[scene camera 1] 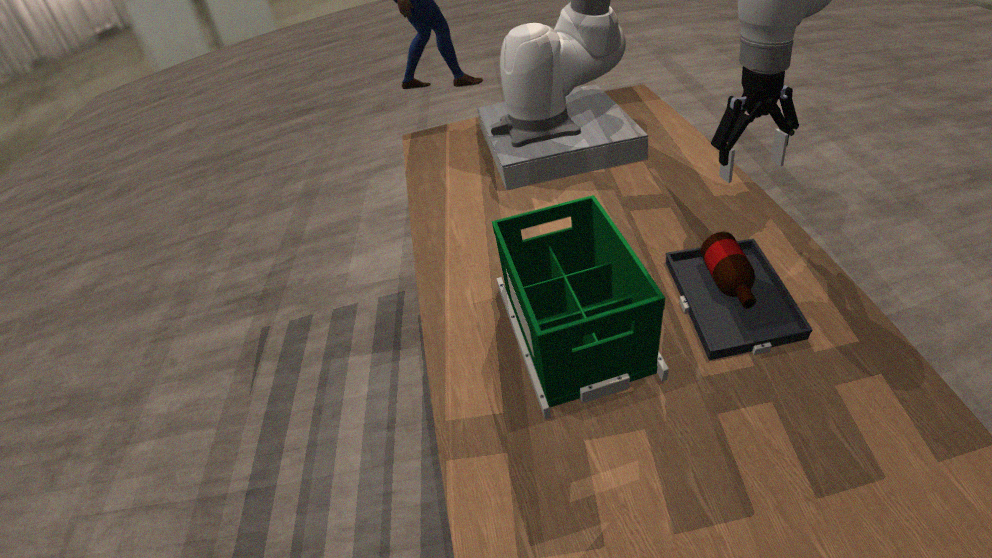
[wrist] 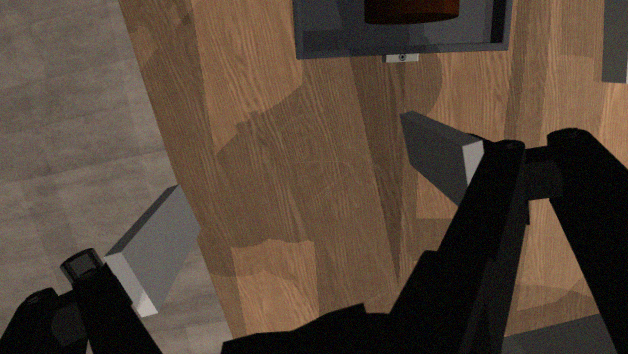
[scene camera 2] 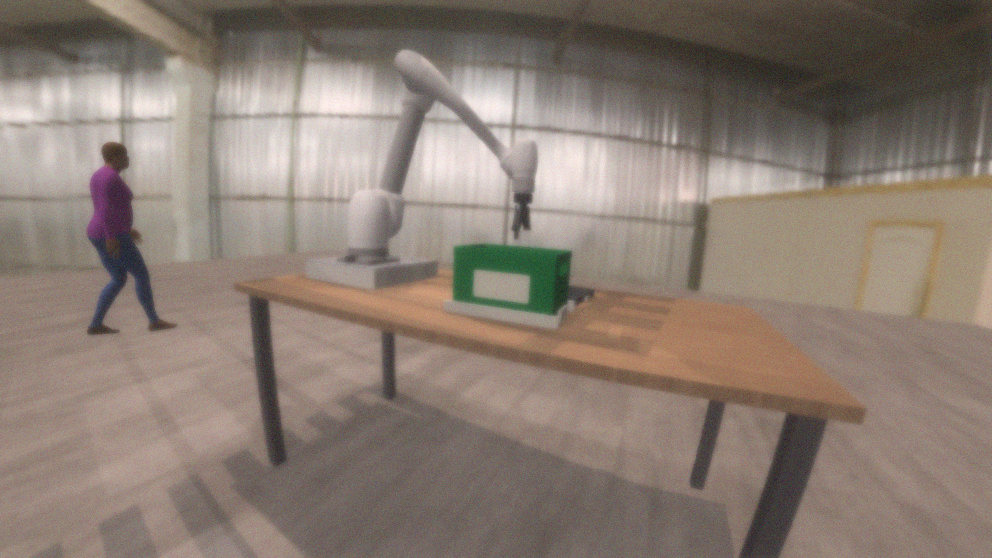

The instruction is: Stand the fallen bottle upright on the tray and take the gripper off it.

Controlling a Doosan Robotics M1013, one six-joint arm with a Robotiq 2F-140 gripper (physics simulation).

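Seen in the pictures: gripper, fingertip midpoint: (scene camera 1: 751, 170) (wrist: 295, 173); arm's base at its link origin: (scene camera 1: 539, 126) (scene camera 2: 368, 261).
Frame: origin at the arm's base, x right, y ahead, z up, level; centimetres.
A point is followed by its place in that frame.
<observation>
A brown bottle (scene camera 1: 728, 265) {z 0.2, x -17.6, y 66.4 cm} (wrist: 411, 10) {z 0.5, x -21.7, y 58.3 cm} with a red label lies on its side on the dark grey tray (scene camera 1: 780, 338) {z -4.9, x -20.8, y 80.9 cm} (wrist: 345, 52) {z -4.6, x -25.9, y 56.3 cm}. In scene camera 1 its neck points toward the camera and its base lies near the tray's robot-side rim. In the wrist view part of the bottle shows at the top edge. My gripper (scene camera 1: 754, 158) {z 7.5, x -31.6, y 50.3 cm} (scene camera 2: 521, 232) {z 7.5, x -31.6, y 50.3 cm} (wrist: 295, 173) {z 7.5, x -31.6, y 50.3 cm} is open and empty. It hangs above the table, on the robot's side of the tray, apart from the bottle. In scene camera 2 the crate hides the bottle and most of the tray.
A green crate (scene camera 1: 600, 360) {z 0.9, x 11.0, y 78.8 cm} (scene camera 2: 511, 279) {z 3.3, x 20.2, y 68.3 cm} with dividers stands beside the tray, held by light grey brackets. The arm's base plate (scene camera 1: 575, 161) {z -3.3, x -4.6, y 16.3 cm} (scene camera 2: 374, 272) {z -1.2, x 13.4, y 16.3 cm} is at the table's far end. A person (scene camera 1: 433, 41) (scene camera 2: 114, 229) stands on the floor beyond the table (scene camera 1: 624, 513) {z -7.2, x 14.1, y 99.5 cm} (scene camera 2: 735, 347) {z -7.2, x 13.0, y 121.9 cm}.
</observation>
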